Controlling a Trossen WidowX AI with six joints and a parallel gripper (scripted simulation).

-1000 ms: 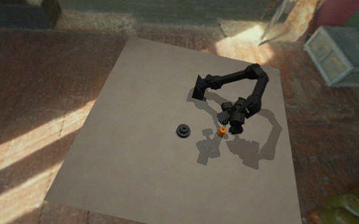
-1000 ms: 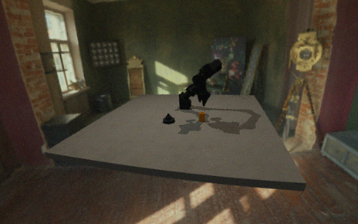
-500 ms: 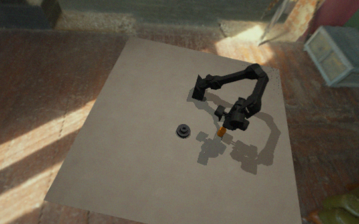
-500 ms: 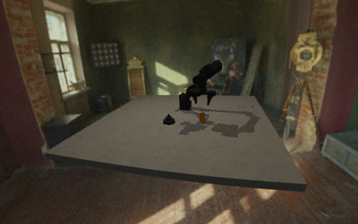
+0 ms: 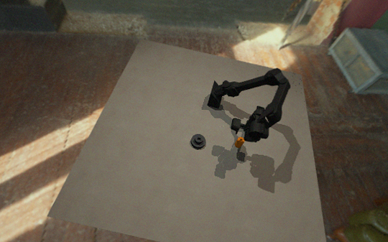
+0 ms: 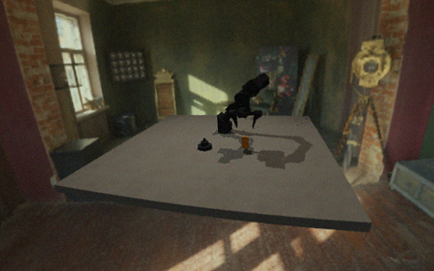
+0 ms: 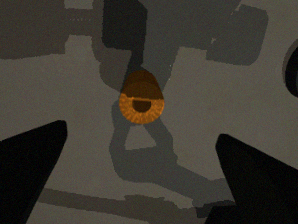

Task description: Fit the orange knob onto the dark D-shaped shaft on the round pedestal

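Right now the orange knob is 90 mm below my gripper tip. The rest, counted from my gripper tip: round dark pedestal: 20 mm ahead, 240 mm to the right, 90 mm below.
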